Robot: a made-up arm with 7 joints. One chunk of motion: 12 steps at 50 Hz.
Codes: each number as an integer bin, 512 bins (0 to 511) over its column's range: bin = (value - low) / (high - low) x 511, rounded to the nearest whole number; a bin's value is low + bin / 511 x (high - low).
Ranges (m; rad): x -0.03..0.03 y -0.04..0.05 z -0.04..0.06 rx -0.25..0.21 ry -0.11..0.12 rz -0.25..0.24
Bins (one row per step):
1: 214 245 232 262 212 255
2: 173 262 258 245 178 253
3: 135 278 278 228 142 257
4: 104 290 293 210 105 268
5: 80 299 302 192 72 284
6: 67 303 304 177 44 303
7: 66 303 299 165 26 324
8: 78 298 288 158 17 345
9: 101 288 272 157 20 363
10: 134 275 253 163 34 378
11: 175 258 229 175 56 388
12: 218 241 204 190 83 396
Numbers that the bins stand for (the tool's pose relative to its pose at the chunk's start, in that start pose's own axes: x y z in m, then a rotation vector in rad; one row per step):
1: -0.0049 0.0032 0.0054 -0.0141 -0.0146 -0.0055
2: -0.0097 0.0061 0.0105 -0.0295 -0.0299 -0.0074
3: -0.0141 0.0090 0.0144 -0.0448 -0.0461 -0.0036
4: -0.0178 0.0111 0.0173 -0.0610 -0.0627 0.0070
5: -0.0206 0.0127 0.0191 -0.0772 -0.0776 0.0223
6: -0.0221 0.0134 0.0195 -0.0907 -0.0902 0.0405
7: -0.0223 0.0134 0.0185 -0.1015 -0.0983 0.0607
8: -0.0208 0.0125 0.0164 -0.1078 -0.1023 0.0808
9: -0.0181 0.0107 0.0132 -0.1087 -0.1010 0.0981
10: -0.0143 0.0084 0.0095 -0.1033 -0.0947 0.1125
11: -0.0095 0.0054 0.0048 -0.0925 -0.0848 0.1221
12: -0.0044 0.0024 -0.0001 -0.0790 -0.0726 0.1297

